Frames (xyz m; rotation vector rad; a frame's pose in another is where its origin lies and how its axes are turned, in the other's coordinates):
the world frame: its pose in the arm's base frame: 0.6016 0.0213 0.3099 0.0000 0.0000 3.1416
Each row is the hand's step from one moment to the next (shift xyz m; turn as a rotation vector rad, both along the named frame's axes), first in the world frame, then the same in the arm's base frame.
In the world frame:
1: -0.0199 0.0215 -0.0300 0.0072 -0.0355 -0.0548
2: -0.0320 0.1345 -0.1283 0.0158 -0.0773 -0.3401
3: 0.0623 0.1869 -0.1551 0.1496 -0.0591 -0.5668
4: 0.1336 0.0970 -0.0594 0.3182 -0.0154 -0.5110
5: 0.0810 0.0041 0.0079 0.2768 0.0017 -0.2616
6: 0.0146 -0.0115 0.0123 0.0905 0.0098 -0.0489
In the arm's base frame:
1: 0.0199 -0.0215 -0.0300 -0.0072 0.0355 -0.0548
2: 0.0320 -0.1345 -0.1283 -0.0158 0.0773 -0.3401
3: -0.0623 -0.1869 -0.1551 -0.1496 0.0591 -0.5668
4: -0.1336 -0.0970 -0.0594 -0.3182 0.0154 -0.5110
5: -0.0810 -0.0041 0.0079 -0.2768 -0.0017 -0.2616
6: -0.0146 0.0115 0.0123 -0.0905 -0.0098 -0.0489

